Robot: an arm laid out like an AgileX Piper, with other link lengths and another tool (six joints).
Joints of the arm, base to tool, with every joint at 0 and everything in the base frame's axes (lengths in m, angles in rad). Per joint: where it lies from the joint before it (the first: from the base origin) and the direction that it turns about. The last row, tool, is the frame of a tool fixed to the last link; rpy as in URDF.
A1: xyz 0 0 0.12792 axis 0 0 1
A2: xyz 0 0 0 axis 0 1 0
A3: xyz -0.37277 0 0.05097 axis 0 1 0
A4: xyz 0.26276 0 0.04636 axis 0.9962 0 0.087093
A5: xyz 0 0 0 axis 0 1 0
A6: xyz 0.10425 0 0.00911 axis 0.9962 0 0.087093
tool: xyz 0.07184 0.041 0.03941 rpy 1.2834 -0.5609 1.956
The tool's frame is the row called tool.
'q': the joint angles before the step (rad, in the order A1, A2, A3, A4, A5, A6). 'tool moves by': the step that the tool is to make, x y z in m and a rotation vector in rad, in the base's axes. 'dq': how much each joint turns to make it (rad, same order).
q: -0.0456, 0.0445, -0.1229, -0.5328, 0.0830, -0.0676
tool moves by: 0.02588, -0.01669, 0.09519, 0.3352, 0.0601, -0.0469
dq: -0.0001, 0.2385, -0.2816, 0.0779, 0.1556, 0.2428
